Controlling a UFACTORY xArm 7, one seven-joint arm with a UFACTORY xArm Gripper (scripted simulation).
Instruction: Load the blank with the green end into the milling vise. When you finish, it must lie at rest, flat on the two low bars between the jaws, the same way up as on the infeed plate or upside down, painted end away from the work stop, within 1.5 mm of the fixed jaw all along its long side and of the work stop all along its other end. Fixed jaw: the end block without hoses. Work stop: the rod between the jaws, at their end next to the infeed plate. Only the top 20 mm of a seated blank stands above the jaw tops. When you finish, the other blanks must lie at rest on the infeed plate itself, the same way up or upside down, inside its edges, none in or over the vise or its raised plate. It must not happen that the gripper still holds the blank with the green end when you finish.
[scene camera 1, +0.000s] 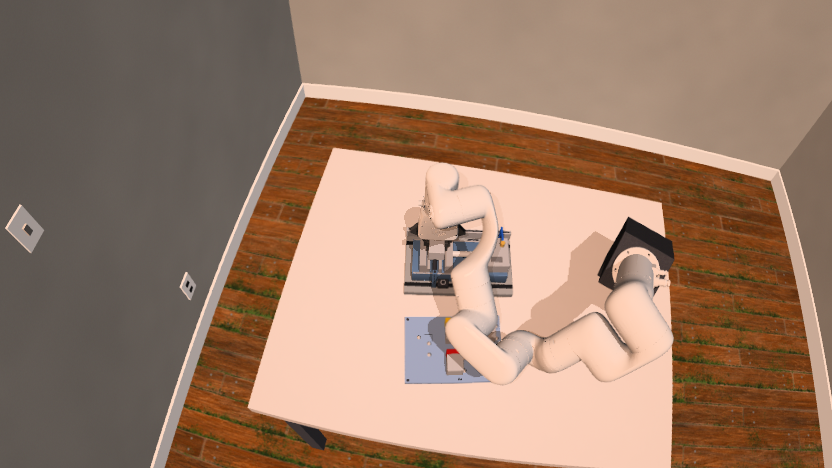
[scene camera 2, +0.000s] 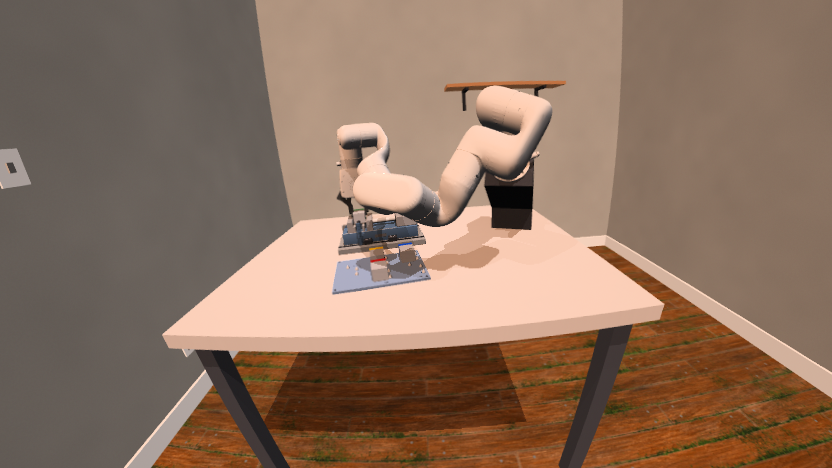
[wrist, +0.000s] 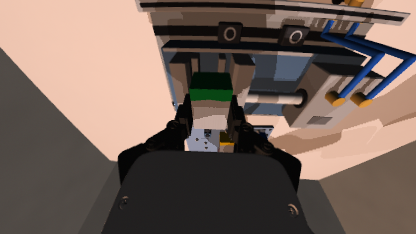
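Observation:
There's a green-ended blank (wrist: 210, 92) here, and there's my gripper too, which you'd find at my gripper (scene camera 1: 436, 246) and again at the gripper (wrist: 210, 103).

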